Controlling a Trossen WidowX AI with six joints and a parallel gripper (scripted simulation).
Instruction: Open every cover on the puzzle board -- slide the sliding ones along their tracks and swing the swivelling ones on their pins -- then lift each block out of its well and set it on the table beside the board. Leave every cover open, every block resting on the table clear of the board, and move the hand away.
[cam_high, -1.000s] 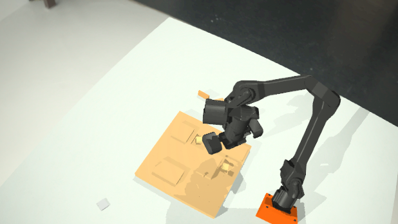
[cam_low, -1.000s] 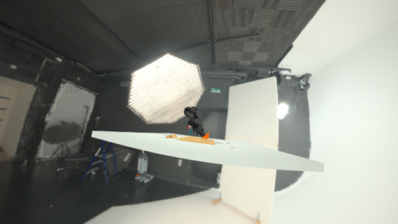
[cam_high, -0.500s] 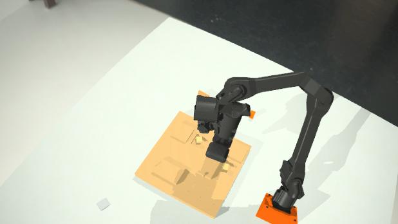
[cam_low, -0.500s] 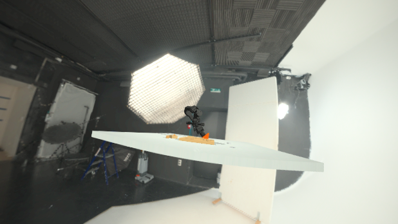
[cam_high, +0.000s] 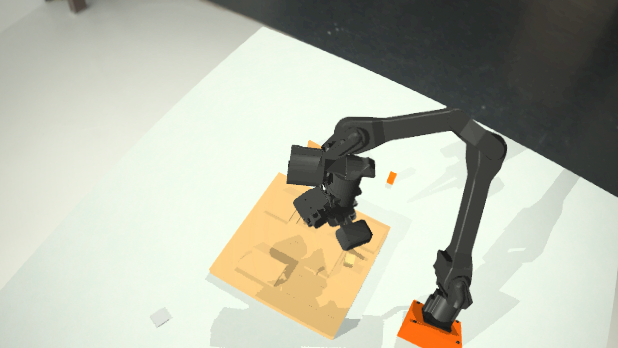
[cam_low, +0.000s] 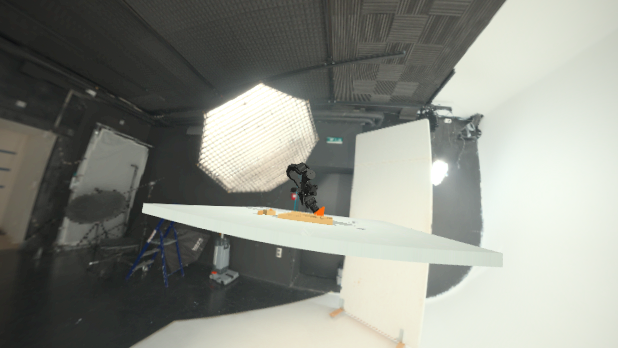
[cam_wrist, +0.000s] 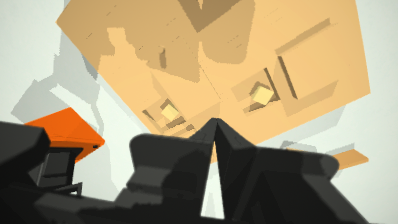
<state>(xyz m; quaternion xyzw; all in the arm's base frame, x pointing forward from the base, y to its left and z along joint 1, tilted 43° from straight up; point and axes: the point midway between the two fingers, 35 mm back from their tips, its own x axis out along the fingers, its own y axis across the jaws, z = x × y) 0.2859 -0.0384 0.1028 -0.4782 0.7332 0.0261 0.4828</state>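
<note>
The tan puzzle board is 60 mm below my gripper tip, 40 mm to the left of it and 30 mm ahead of it. The rest, counted from my gripper tip: orange block (230 mm to the right, 80 mm behind, 70 mm below); then tan bar (230 mm to the right, 120 mm ahead, 70 mm below); then tan box (200 mm to the right, 70 mm below, 50 mm ahead).
</note>
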